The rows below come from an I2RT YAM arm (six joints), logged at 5 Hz.
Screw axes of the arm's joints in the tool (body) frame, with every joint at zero. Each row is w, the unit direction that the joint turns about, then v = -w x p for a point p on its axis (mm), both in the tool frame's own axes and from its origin. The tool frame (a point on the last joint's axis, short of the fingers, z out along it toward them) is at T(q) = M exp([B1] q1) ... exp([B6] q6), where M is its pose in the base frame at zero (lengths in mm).
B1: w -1 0 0 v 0 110.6 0
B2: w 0 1 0 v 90.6 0 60
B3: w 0 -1 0 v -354.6 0 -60
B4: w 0 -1 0 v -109.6 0 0
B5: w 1 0 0 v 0 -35.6 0
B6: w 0 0 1 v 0 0 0
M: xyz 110.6 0 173.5 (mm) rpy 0 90 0 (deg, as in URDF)
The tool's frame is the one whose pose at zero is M.
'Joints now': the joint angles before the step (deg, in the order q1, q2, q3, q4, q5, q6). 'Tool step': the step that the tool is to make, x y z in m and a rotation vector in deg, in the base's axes. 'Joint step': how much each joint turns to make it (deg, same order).
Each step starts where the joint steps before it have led.
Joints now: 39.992 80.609 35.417 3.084 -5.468 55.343
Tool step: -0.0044 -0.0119 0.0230 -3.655 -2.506 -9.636
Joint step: -0.006 -5.746 1.756 -7.908 10.093 3.217
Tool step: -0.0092 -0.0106 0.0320 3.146 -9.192 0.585
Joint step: -0.306 -8.275 -0.914 2.023 1.425 -3.300
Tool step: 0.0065 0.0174 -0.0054 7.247 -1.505 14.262
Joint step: 0.042 4.309 -1.026 11.085 -14.606 -3.170
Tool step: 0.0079 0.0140 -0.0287 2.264 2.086 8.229
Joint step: 0.102 8.037 -1.699 9.344 -8.627 -1.063
